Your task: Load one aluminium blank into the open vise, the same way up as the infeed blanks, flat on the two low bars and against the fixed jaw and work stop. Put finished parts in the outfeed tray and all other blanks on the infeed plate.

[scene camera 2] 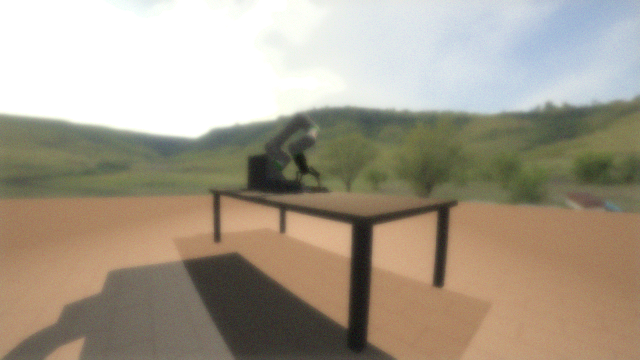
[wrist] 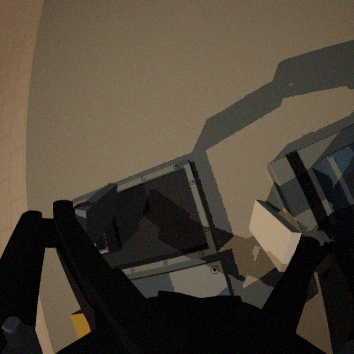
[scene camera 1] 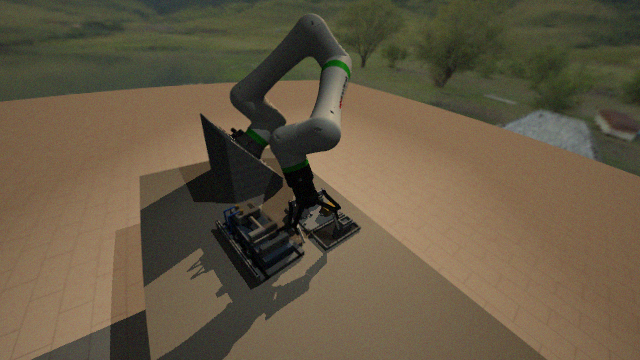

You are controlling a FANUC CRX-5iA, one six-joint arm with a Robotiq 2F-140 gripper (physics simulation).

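Pixels of known places: gripper, between the fingertips: (scene camera 2: 311, 188) (wrist: 185, 207) (scene camera 1: 321, 234); arm's base, origin of its link: (scene camera 2: 271, 172) (scene camera 1: 247, 149).
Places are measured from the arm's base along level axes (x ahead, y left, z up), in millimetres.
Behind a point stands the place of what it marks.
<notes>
My gripper (scene camera 1: 320, 231) {x 550, y -13, z -128 mm} (scene camera 2: 308, 182) {x 550, y -13, z -128 mm} (wrist: 185, 207) {x 550, y -13, z -128 mm} is open wide with nothing between its fingers. Its fingertips hang over the area of the outfeed tray (scene camera 1: 327, 248) {x 599, y -26, z -153 mm} (wrist: 202, 215) {x 538, y -22, z -150 mm} and the gap beside it. The tray is dark with a light screwed rim. A fingertip hides most of its left end in the wrist view, where a light edge of a part shows. The grey infeed plate (scene camera 1: 311, 220) {x 454, y 29, z -154 mm} (wrist: 200, 285) {x 472, y 7, z -154 mm} adjoins the tray and is mostly hidden by the gripper. The vise (scene camera 1: 262, 231) {x 451, y -198, z -69 mm} stands beside them, cut off at right in the wrist view. I cannot make out an aluminium blank.
A yellow-orange block (scene camera 1: 329, 205) (wrist: 80, 325) {x 468, y 143, z -118 mm} is partly hidden behind the gripper. Blue parts (scene camera 1: 229, 215) {x 331, y -255, z -52 mm} stand at the vise's far left end. A tall dark panel (scene camera 1: 225, 160) {x 115, y -158, z 39 mm} stands near the arm's base. The table (scene camera 1: 400, 300) {x 887, y 6, z -162 mm} (scene camera 2: 370, 207) {x 1345, y -514, z -162 mm} carries all of this.
</notes>
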